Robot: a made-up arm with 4 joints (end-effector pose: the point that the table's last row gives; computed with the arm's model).
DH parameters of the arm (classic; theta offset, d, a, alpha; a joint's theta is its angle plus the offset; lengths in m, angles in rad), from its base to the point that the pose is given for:
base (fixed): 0 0.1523 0 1.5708
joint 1: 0 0.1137 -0.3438 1.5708
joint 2: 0 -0.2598 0.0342 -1.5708
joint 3: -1.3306 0 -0.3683 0
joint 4: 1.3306 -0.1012 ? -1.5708
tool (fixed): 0 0.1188 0 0
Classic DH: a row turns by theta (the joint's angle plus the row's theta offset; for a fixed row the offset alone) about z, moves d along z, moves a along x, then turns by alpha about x.
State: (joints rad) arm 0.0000 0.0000 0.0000 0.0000
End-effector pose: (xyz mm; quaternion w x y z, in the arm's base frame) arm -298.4 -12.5 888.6 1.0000 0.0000 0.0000 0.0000
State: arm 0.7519 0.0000 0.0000 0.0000
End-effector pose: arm -720.9 -12.5 486.3 0.9302 0.0000 -0.3672 0.0000
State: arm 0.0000 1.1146 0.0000 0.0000
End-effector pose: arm -233.0 -109.9 888.6 0.8487 0.0000 0.0000 -0.5289
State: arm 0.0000 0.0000 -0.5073 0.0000
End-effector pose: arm -68.3 -12.5 823.2 0.9680 0.0000 0.2509 0.0000
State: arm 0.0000 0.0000 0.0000 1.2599
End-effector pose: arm -480.1 -12.5 900.2 0.8081 0.0000 -0.5891 0.0000
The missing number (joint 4, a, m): 0.0988
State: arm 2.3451 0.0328 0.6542 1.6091
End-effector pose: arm 172.2 0.8 -725.3 0.6693 -0.0007 0.7428 0.0164
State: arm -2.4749 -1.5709 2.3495 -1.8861
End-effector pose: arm 409.4 -237.3 351.5 0.3786 0.7035 0.5972 0.0718
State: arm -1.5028 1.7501 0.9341 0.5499
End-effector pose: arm 498.0 276.9 356.8 0.6409 -0.7653 0.0060 -0.0593
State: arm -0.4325 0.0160 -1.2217 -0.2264
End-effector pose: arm 276.0 -20.0 444.5 0.5895 0.0039 0.8077 -0.0070
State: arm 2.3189 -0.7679 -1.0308 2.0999
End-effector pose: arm -321.1 125.3 -475.8 0.1139 0.2191 0.9202 -0.3038
